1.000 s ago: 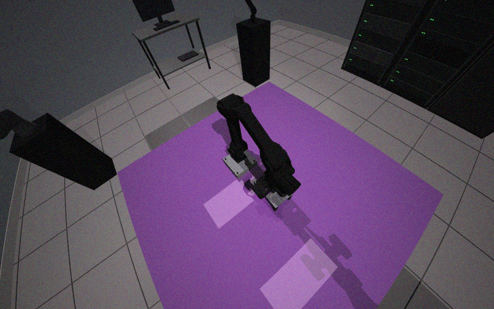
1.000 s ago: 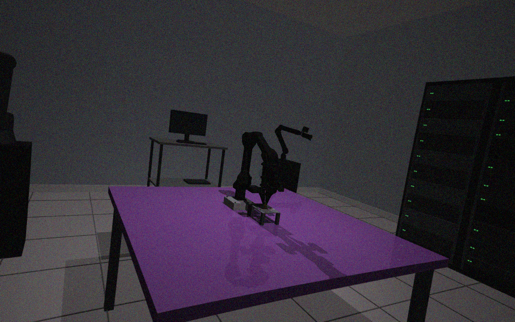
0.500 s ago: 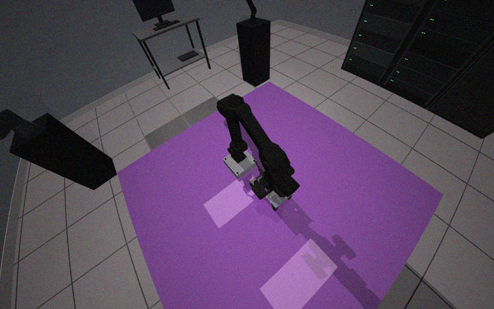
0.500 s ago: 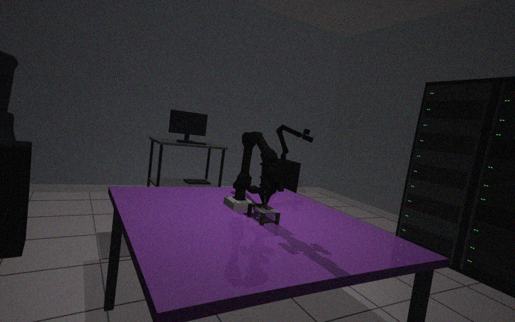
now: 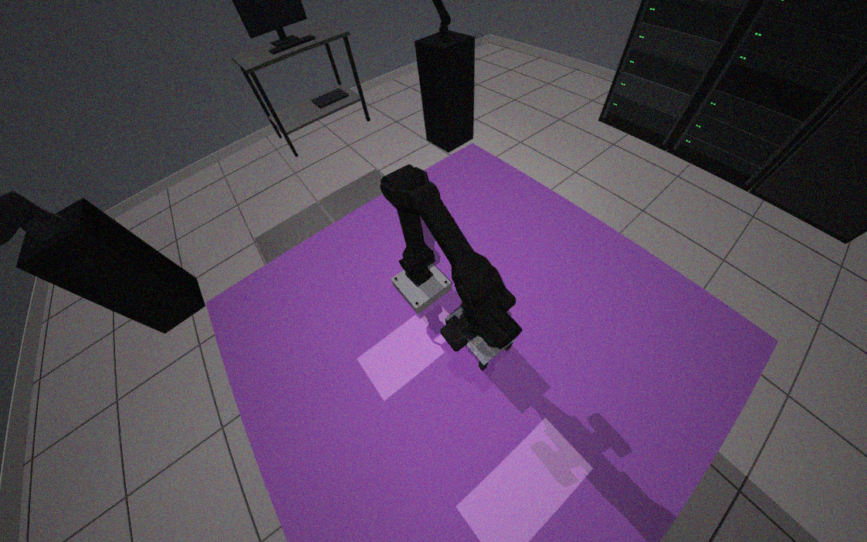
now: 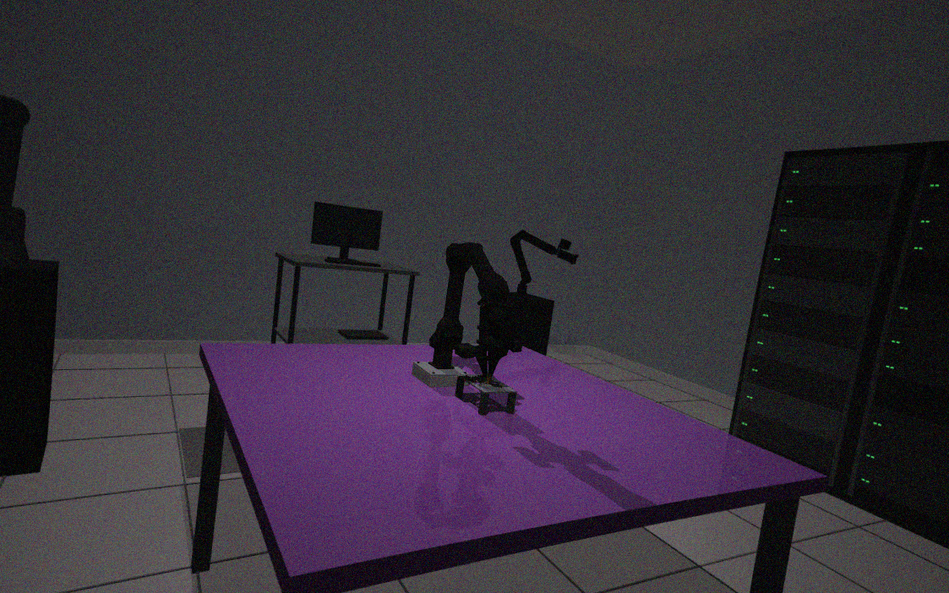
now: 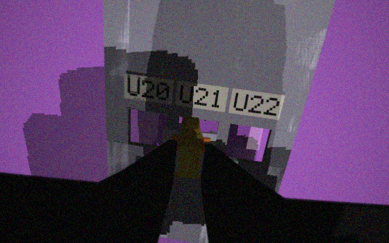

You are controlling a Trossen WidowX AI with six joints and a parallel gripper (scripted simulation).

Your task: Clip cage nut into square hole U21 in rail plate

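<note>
My gripper tip is 10 mm above the cage nut. Also, from my gripper tip: label 20 mm ahead, 20 mm below.
</note>
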